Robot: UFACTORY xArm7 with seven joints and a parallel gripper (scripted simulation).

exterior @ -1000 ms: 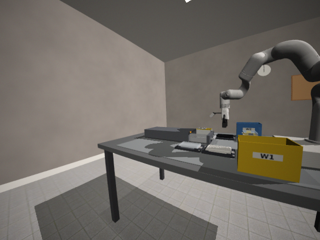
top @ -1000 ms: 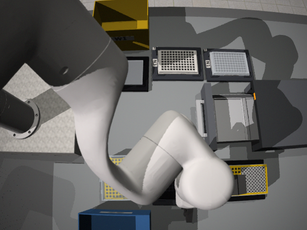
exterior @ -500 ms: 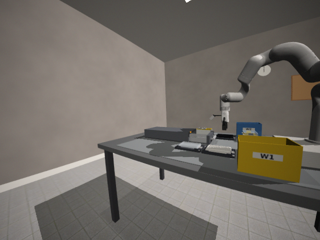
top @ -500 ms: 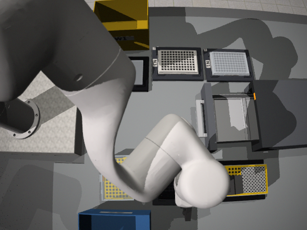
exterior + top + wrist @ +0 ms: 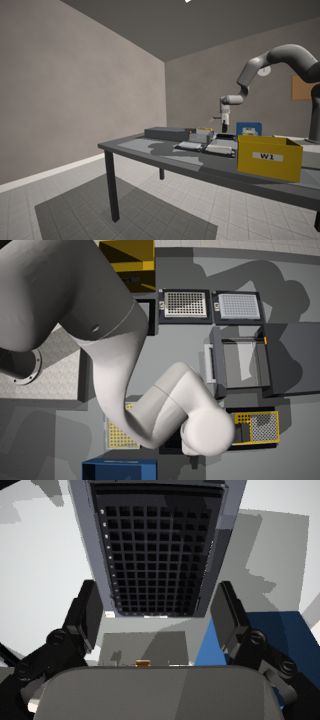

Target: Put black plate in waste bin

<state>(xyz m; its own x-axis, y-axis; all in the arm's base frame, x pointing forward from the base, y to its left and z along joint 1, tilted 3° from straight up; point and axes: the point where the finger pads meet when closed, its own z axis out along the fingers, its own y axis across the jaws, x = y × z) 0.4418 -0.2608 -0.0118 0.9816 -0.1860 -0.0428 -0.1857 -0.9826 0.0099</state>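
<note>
My hand is 40 mm above the black plate. Round my hand: work nest N4: 60 mm below; blue bin: 200 mm behind, 110 mm to the right, 20 mm below; yellow tip rack: 160 mm ahead, 30 mm to the right, 10 mm below.
</note>
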